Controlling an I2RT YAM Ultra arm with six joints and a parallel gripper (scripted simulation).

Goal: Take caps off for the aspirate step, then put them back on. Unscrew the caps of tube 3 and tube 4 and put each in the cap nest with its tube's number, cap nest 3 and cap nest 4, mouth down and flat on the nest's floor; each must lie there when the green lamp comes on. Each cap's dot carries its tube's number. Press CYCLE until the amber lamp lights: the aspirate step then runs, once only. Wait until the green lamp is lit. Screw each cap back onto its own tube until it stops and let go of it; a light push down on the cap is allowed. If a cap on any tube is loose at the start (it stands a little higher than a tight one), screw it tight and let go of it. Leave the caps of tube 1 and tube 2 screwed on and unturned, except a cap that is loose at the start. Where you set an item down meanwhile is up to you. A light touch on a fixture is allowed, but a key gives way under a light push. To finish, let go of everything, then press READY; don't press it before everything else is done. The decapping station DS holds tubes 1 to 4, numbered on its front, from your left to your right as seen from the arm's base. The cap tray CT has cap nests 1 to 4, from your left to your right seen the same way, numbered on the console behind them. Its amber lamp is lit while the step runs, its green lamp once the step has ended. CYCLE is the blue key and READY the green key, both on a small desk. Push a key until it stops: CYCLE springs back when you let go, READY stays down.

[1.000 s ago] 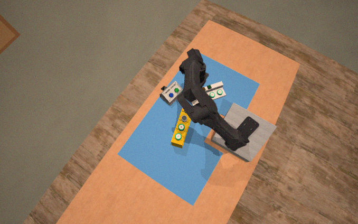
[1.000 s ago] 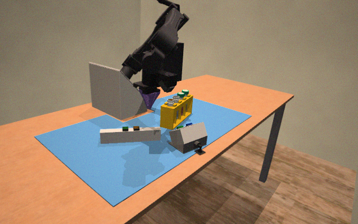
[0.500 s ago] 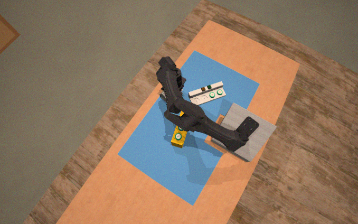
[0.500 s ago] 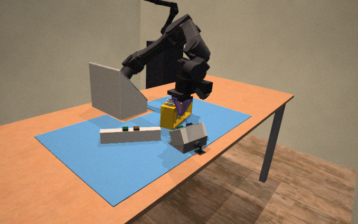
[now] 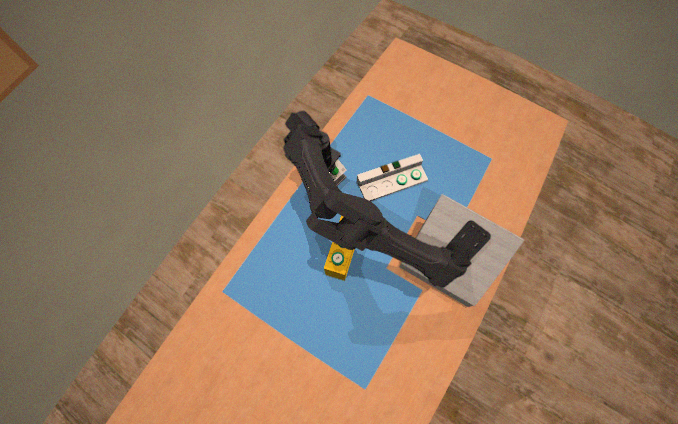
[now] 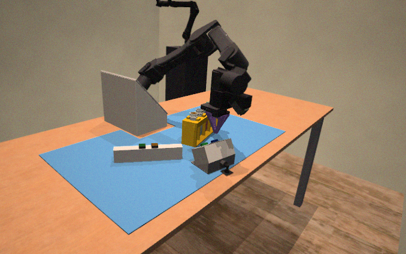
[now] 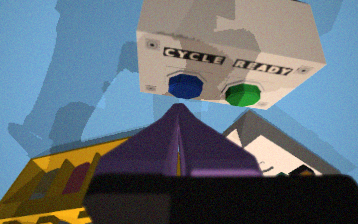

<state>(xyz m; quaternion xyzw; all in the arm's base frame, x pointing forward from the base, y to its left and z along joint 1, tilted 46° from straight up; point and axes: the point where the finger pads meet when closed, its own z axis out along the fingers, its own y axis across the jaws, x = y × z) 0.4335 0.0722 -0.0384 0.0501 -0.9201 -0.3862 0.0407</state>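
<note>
Now: hand 40 mm above the blue key. Round my hand: green key (50 mm to the right, 40 mm below); cap 3 (180 mm to the right, 180 mm behind, 90 mm below); cap 2 (170 mm behind, 130 mm to the left, 10 mm above).
</note>
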